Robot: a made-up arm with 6 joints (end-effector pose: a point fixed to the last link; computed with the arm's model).
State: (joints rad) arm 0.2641 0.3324 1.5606 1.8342 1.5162 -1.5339
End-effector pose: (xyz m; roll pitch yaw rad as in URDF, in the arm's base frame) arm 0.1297 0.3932 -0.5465 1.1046 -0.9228 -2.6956
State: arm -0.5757 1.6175 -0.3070 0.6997 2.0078 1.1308
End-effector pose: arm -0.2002 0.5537 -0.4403 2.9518 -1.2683 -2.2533
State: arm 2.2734 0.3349 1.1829 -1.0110 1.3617 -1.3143
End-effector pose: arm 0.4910 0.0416 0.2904 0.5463 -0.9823 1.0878
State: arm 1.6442 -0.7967 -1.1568 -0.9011 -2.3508 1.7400
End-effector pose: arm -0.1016 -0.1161 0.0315 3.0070 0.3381 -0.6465
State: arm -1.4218 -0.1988 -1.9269 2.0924 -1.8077 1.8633
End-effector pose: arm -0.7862 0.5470 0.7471 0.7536 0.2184 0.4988
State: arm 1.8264 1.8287 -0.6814 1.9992 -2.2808 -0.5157
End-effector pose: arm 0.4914 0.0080 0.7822 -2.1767 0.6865 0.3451
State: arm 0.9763 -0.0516 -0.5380 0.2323 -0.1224 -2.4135
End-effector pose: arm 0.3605 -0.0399 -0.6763 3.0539 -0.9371 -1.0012
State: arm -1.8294 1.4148 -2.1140 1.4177 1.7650 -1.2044
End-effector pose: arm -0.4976 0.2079 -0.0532 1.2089 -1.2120 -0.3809
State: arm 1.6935 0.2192 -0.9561 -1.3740 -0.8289 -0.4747
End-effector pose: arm 0.5193 0.1806 -0.3402 0.6710 -0.4501 -0.1783
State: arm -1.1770 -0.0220 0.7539 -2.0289 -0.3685 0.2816
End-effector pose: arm -0.1890 -0.1317 0.1441 1.7997 0.0255 -2.8340
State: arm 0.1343 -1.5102 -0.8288 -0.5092 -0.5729 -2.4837
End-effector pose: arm -0.2535 0.0705 0.3727 0.1301 0.7386 -2.0855
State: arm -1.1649 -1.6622 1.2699 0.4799 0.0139 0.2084
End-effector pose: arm -0.5638 0.1569 0.5571 2.5938 0.5473 1.6966
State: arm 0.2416 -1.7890 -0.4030 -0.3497 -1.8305 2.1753
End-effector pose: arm 0.2305 -0.2412 0.2031 0.0646 1.0593 -2.2895
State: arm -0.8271 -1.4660 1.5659 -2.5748 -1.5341 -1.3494
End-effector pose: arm -0.5855 0.4522 -0.2134 0.7485 -0.3662 -2.0137
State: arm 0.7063 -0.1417 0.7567 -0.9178 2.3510 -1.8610
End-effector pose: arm -0.0048 0.2547 -0.2139 -2.4913 0.4496 0.4815
